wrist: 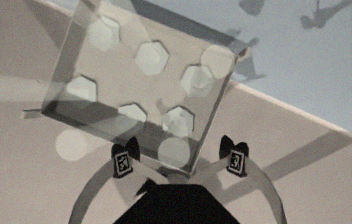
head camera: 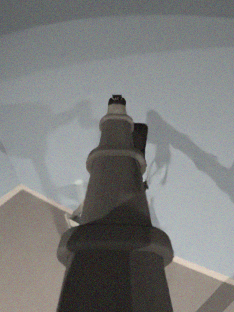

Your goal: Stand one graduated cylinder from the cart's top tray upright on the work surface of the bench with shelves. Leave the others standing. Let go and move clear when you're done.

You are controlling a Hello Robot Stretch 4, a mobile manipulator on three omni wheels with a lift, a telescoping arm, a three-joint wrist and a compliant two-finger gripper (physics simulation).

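Places are measured from the robot's base along level axes (x ahead, y up, z right), in metres.
Pixels of known places: hand, its tool point: (wrist: 179, 153).
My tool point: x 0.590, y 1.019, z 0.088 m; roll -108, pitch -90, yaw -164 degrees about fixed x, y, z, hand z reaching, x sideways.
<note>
Ahead of a thing's pixels: the offset from my tool point to its middle. "spot": to the spot under its first point. Level surfaces: height alone.
My gripper (wrist: 178, 149) is open in the wrist view, which looks down on the cart's top tray {spot: dx +0.129, dy -0.359, dz -0.325 m} (wrist: 62, 75). Several pale, see-through graduated cylinders with six-sided bases stand upright in the tray. One cylinder {dx -0.014, dy -0.217, dz -0.008 m} (wrist: 174, 152) near the tray's front right corner shows its round top between the two fingertips in the picture; neither finger touches it, and I cannot tell how far below them it is. Other cylinders {dx +0.245, dy -0.217, dz -0.210 m} (wrist: 104, 32) {dx +0.173, dy -0.217, dz -0.077 m} (wrist: 151, 57) stand farther back. In the head view the arm hides the gripper and most of the cart. The bench with shelves does not show.
The telescoping arm (head camera: 117, 200) fills the middle of the head view. A corner of the cart (head camera: 70, 220) shows left of it. Beige floor {dy -1.047 m} (head camera: 30, 250) meets a blue-grey surface (head camera: 190, 90) along a pale edge. Robot shadows fall on that surface.
</note>
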